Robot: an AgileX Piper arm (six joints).
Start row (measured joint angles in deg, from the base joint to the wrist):
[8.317, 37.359, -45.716, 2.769, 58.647, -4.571]
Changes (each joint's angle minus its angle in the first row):
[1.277, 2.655, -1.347, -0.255, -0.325, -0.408]
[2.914, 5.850, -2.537, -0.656, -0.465, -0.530]
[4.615, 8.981, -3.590, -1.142, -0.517, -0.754]
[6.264, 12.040, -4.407, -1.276, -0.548, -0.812]
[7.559, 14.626, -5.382, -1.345, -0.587, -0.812]
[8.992, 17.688, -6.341, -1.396, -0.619, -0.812]
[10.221, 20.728, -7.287, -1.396, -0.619, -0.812]
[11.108, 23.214, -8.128, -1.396, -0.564, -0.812]
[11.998, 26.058, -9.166, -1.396, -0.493, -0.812]
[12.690, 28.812, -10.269, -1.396, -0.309, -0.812]
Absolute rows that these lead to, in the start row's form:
[9.594, 40.014, -47.063, 2.514, 58.322, -4.979]
[11.231, 43.209, -48.253, 2.113, 58.182, -5.101]
[12.932, 46.340, -49.306, 1.627, 58.130, -5.325]
[14.581, 49.399, -50.123, 1.493, 58.099, -5.383]
[15.876, 51.985, -51.098, 1.424, 58.060, -5.383]
[17.309, 55.047, -52.057, 1.373, 58.028, -5.383]
[18.538, 58.087, -53.003, 1.373, 58.028, -5.383]
[19.425, 60.573, -53.844, 1.373, 58.083, -5.383]
[20.315, 63.417, -54.882, 1.373, 58.154, -5.383]
[21.007, 66.171, -55.985, 1.373, 58.338, -5.383]

